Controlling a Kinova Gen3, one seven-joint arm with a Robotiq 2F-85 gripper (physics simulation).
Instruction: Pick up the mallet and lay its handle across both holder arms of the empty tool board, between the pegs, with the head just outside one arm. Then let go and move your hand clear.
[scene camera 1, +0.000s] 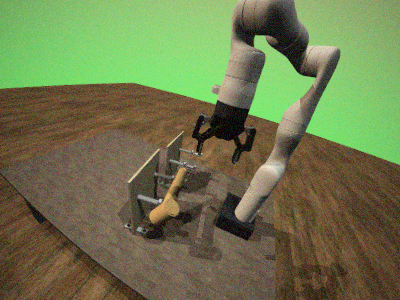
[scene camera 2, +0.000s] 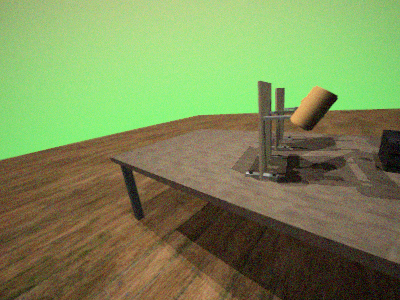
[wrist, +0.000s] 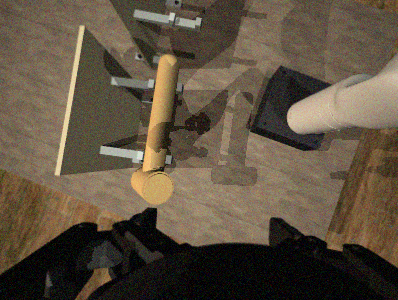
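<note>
The tan mallet (scene camera 1: 176, 184) (scene camera 2: 314, 107) (wrist: 162, 112) lies with its handle across both holder arms of the nearer upright tool board (scene camera 1: 143, 182) (scene camera 2: 264, 142) (wrist: 100, 120). The handle crosses the near arm (scene camera 1: 149, 199) (wrist: 120, 152) and the far arm (scene camera 1: 164, 176) (wrist: 130, 82), and seems to lie between their pegs. The head is just outside the near arm, tilted, with the mallet raised above the table. My gripper (scene camera 1: 217, 156) (wrist: 212, 225) is open and empty, above and apart from the mallet. It does not show in scene camera 2.
A second upright board (scene camera 1: 174, 150) (scene camera 2: 280, 115) with bare holder arms stands behind the first. The black robot base (scene camera 1: 233, 220) (scene camera 2: 390, 150) (wrist: 280, 112) is on the table (scene camera 1: 85, 175) (scene camera 2: 165, 150) (wrist: 30, 120), to the right of the mallet in the wrist view.
</note>
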